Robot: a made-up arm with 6 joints. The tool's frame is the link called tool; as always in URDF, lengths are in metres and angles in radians. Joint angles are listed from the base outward. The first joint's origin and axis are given. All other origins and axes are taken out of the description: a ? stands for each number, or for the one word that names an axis. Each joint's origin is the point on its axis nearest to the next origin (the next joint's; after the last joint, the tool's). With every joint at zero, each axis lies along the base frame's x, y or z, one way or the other. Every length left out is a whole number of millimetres.
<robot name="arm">
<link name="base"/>
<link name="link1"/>
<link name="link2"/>
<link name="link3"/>
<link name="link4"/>
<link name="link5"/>
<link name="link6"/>
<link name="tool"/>
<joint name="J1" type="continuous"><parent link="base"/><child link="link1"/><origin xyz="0.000 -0.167 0.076"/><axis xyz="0 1 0"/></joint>
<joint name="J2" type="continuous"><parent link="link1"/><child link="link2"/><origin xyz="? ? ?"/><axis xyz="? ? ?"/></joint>
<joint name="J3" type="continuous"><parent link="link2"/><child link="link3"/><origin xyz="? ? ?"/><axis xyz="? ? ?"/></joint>
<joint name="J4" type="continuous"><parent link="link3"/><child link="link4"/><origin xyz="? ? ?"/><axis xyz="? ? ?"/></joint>
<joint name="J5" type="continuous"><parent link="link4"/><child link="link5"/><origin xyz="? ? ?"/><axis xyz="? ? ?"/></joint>
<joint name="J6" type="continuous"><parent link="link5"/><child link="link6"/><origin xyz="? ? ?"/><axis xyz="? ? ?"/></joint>
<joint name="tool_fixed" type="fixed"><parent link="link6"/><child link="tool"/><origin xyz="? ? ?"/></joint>
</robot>
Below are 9 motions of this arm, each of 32 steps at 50 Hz.
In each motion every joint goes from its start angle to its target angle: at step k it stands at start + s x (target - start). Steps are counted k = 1, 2, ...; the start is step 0. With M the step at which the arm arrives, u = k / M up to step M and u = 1 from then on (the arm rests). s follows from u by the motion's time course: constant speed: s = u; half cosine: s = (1 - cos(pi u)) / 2; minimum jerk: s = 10 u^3 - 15 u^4 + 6 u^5.
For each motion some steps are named. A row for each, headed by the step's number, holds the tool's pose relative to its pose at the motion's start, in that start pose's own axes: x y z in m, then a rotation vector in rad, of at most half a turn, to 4 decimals.
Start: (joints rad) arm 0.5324 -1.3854 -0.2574 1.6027 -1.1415 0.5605
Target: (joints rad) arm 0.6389 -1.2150 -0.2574 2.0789 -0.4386 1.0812
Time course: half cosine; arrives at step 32
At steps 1, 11, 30, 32:
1: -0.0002 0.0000 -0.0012 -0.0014 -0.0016 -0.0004
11: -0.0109 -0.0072 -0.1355 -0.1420 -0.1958 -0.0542
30: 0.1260 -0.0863 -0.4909 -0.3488 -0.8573 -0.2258
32: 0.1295 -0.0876 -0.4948 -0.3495 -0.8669 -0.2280

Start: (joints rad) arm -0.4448 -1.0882 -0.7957 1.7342 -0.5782 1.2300
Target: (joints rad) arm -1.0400 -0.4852 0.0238 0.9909 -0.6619 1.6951
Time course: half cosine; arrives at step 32
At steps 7, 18, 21, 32:
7: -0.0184 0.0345 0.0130 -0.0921 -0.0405 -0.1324
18: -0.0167 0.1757 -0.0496 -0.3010 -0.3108 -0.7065
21: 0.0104 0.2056 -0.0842 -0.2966 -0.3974 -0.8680
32: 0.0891 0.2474 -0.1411 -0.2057 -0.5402 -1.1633

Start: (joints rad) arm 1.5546 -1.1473 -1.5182 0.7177 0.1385 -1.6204
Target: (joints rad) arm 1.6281 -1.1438 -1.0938 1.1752 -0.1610 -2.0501
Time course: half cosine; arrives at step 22
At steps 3, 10, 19, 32:
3: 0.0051 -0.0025 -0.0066 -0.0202 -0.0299 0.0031
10: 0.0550 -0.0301 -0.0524 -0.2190 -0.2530 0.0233
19: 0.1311 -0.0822 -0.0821 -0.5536 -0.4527 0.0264
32: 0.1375 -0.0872 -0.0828 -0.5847 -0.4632 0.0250

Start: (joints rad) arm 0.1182 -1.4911 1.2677 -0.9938 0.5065 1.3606
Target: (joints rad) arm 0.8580 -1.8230 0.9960 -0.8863 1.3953 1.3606
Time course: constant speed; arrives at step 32
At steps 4, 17, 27, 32:
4: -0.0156 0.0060 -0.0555 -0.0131 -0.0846 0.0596
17: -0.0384 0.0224 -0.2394 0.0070 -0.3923 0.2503
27: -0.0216 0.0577 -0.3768 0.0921 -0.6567 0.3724
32: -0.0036 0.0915 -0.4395 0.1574 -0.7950 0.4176

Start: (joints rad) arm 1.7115 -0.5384 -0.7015 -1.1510 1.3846 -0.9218
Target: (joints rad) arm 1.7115 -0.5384 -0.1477 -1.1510 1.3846 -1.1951
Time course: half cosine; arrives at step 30
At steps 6, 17, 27, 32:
6: 0.0015 -0.0099 -0.0173 -0.0254 -0.0455 0.0350
17: 0.0268 -0.0687 -0.0999 -0.1805 -0.2766 0.2201
27: 0.0611 -0.1159 -0.1462 -0.3147 -0.4328 0.3516
32: 0.0638 -0.1191 -0.1487 -0.3242 -0.4427 0.3601

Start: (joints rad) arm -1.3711 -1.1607 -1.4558 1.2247 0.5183 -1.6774
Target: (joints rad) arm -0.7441 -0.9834 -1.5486 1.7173 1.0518 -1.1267
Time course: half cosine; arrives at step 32
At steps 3, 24, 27, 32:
3: 0.0039 -0.0005 0.0011 -0.0010 0.0035 -0.0220
24: 0.1800 -0.0952 0.0521 0.0426 0.1699 -0.8999
27: 0.1985 -0.1154 0.0579 0.0568 0.1939 -0.9929
32: 0.2106 -0.1302 0.0618 0.0675 0.2112 -1.0554

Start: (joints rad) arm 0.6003 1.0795 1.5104 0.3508 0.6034 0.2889
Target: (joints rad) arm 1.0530 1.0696 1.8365 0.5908 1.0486 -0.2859
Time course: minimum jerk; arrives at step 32
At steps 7, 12, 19, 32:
7: 0.0005 -0.0012 -0.0078 -0.0401 -0.0169 0.0224
12: 0.0055 -0.0057 -0.0272 -0.1553 -0.0536 0.0822
19: 0.0285 -0.0185 -0.0546 -0.3970 -0.0808 0.1886
32: 0.0585 -0.0310 -0.0649 -0.6041 -0.0559 0.2611

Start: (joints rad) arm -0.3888 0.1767 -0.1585 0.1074 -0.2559 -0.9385
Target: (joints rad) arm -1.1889 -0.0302 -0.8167 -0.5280 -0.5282 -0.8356
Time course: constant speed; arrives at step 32
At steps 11, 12, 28, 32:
11: 0.0722 -0.0681 0.0019 -0.1054 0.0353 -0.0214
12: 0.0805 -0.0721 0.0026 -0.1167 0.0376 -0.0280
28: 0.2467 -0.0930 0.0067 -0.3179 0.0171 -0.2342
32: 0.2981 -0.0901 0.0041 -0.3695 -0.0117 -0.3119

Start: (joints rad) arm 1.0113 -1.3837 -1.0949 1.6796 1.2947 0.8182
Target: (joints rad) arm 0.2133 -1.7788 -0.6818 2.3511 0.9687 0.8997
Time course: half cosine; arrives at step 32
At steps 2, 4, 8, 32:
2: -0.0014 0.0050 -0.0021 0.0073 -0.0013 -0.0099
4: -0.0051 0.0198 -0.0080 0.0292 -0.0050 -0.0390
8: -0.0145 0.0746 -0.0261 0.1172 -0.0157 -0.1472
32: 0.0656 0.2842 0.0537 0.9499 0.1056 -0.8237

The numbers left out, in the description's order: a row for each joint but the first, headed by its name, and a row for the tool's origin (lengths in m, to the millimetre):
J2: xyz -0.067 0.000 -0.349, axis 0 0 -1
J3: xyz 0.062 0.007 0.000, axis 1 0 0
J4: xyz 0.000 -0.218 -0.051, axis 0 -1 0
J5: xyz -0.358 0.000 -0.071, axis -1 0 0
J6: xyz 0.000 0.288 0.106, axis 0 0 -1
tool: xyz -0.208 0.020 0.000

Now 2 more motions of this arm.
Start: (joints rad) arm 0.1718 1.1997 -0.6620 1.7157 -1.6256 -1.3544
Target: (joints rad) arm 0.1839 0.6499 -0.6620 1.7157 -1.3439 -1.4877
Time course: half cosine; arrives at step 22
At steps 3, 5, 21, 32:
3: -0.0120 -0.0038 -0.0023 -0.0001 -0.0070 0.0212
5: -0.0321 -0.0105 -0.0067 -0.0009 -0.0192 0.0573
21: -0.2225 -0.1131 -0.0997 -0.0569 -0.1662 0.4548
32: -0.2233 -0.1138 -0.1004 -0.0574 -0.1671 0.4570

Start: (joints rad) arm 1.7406 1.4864 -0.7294 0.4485 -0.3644 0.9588
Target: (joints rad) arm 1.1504 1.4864 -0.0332 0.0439 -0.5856 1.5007
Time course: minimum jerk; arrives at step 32
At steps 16, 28, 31, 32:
16: 0.0397 0.1925 0.2449 0.2705 0.6668 -0.5431
28: 0.2401 0.2037 0.3699 0.3910 1.4358 -0.8751
31: 0.2472 0.2021 0.3702 0.3923 1.4625 -0.8813
32: 0.2473 0.2020 0.3702 0.3924 1.4630 -0.8814

